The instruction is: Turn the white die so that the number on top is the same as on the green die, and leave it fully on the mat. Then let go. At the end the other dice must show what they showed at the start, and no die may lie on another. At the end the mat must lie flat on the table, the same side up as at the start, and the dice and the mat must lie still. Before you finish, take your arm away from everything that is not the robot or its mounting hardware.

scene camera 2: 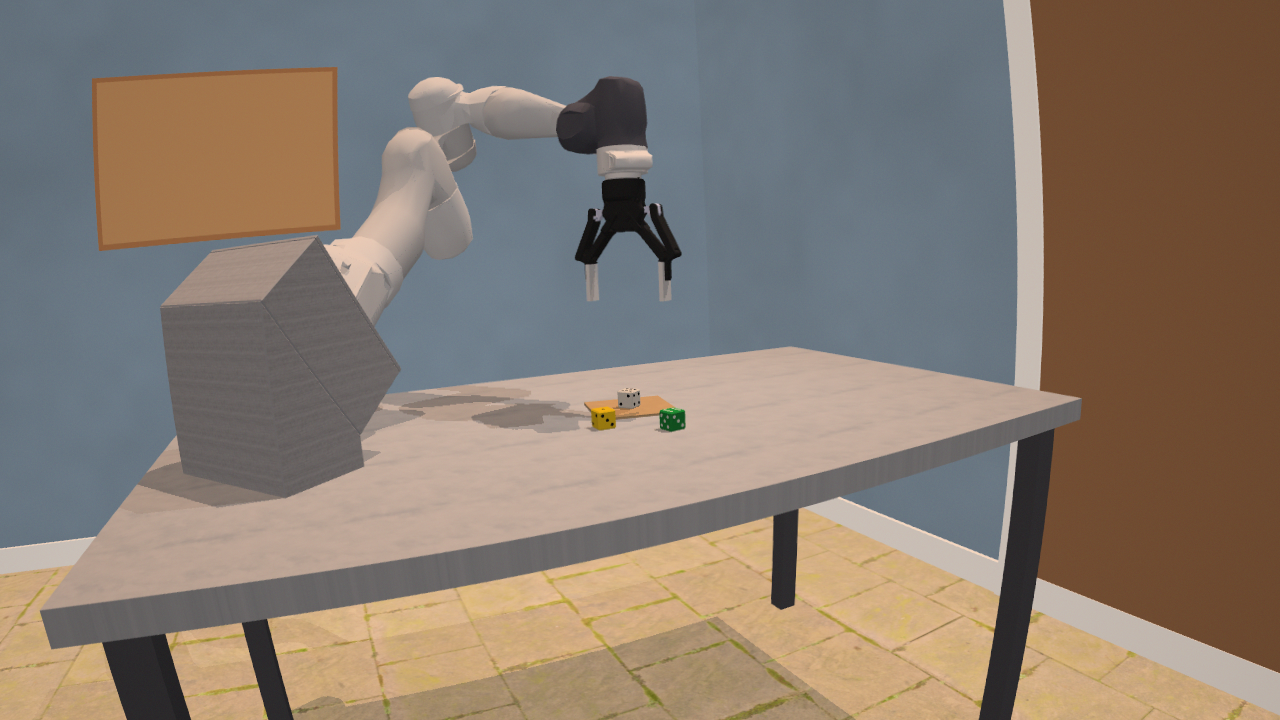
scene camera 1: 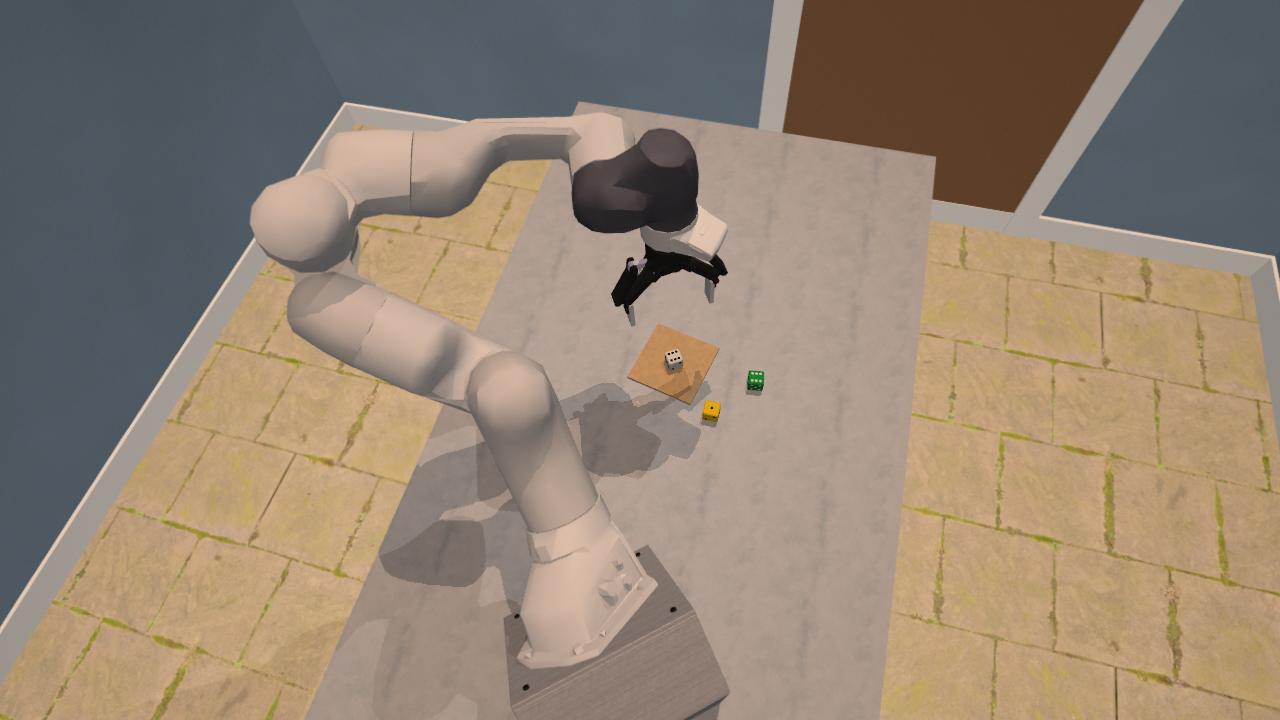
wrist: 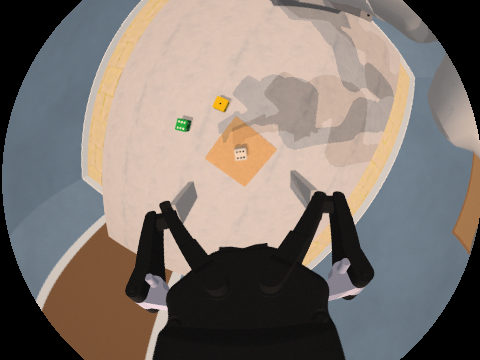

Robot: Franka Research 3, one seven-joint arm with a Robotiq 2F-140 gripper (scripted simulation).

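Observation:
In scene camera 1 the gripper can be seen, and the wrist view shows the gripper too. A mat also appears in the pictures.

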